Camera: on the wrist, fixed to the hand. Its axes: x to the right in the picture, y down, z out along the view.
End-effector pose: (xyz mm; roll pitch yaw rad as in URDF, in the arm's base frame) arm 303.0 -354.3 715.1 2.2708 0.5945 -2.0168
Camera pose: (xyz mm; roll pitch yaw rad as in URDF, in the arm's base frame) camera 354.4 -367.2 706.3 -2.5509 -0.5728 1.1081
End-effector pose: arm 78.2 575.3 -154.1 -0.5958 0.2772 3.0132
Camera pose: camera 89.1 627.9 -154.4 0.3008 -0.2942 -0.1081
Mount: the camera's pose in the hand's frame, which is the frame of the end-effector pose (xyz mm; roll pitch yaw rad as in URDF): -3.8 -43.6 -31.2 -0.2893 -0.0032 -3.1160
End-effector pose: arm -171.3 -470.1 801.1 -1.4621 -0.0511 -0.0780
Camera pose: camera -179.9 -505.3 840.8 1.1728 0.0253 3.0632
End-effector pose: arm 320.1 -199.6 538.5 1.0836 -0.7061 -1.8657
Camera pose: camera 317.8 -231.9 495.6 -1.3598 0.7271 1.2957
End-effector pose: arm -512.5 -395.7 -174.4 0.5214 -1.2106 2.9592
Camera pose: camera -552.0 -365.8 -195.1 -0.7458 1.2198 -0.1132
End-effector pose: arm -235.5 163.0 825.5 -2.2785 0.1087 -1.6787
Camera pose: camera -231.1 160.5 879.0 1.9915 -0.1260 1.4437
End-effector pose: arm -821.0 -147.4 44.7 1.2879 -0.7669 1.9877
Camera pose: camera -850.4 -125.0 5.6 -1.5670 0.7905 -1.1394
